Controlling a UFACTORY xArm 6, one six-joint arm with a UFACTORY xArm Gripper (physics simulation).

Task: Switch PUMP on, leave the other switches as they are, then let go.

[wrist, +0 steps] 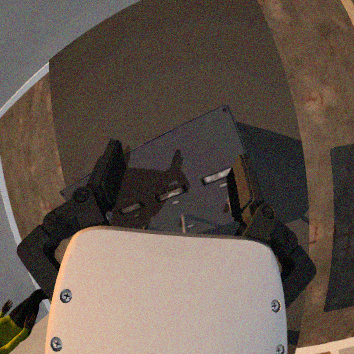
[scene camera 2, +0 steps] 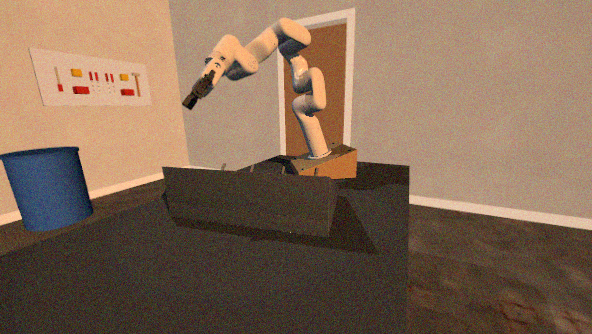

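Seen in the pictures: gripper, fingertip midpoint: (wrist: 178,158) (scene camera 2: 190,101); arm's base, link origin: (scene camera 2: 319,155).
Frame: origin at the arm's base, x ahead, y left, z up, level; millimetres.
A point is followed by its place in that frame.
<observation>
The dark switch panel (scene camera 2: 250,202) @[x 636, y -51, z -11 mm] (wrist: 200,132) @[x 619, y -271, z 64 mm] stands on the table, seen from behind in the scene view and from above, tilted, in the wrist view. Three pale labels (wrist: 216,175) @[x 527, y -269, z 27 mm] (wrist: 171,193) @[x 518, y -158, z 26 mm] (wrist: 132,207) @[x 512, y -42, z 27 mm] show on it, too blurred to read, so I cannot tell which switch is PUMP. One small lever (wrist: 183,223) @[x 439, y -159, z 24 mm] shows just above the wrist housing; a lever tip (scene camera 2: 223,166) @[x 440, y -277, z 28 mm] shows over the panel's top edge. My gripper (scene camera 2: 189,101) @[x 576, y -268, z 262 mm] (wrist: 178,158) @[x 576, y -268, z 262 mm] is open and empty, high above the panel, touching nothing there. The housing and fingers hide the panel's lower part and the other levers.
The dark table (scene camera 2: 225,290) @[x 853, y 14, z -89 mm] (wrist: 175,60) @[x 878, y -265, z -89 mm] carries the panel and the robot's base box (scene camera 2: 340,165) @[x 103, y 122, z -24 mm]. A blue bin (scene camera 2: 47,190) stands on the floor at left. A tool board (scene camera 2: 42,92) hangs on the left wall. A yellow-green object (wrist: 10,332) shows at the wrist view's lower left.
</observation>
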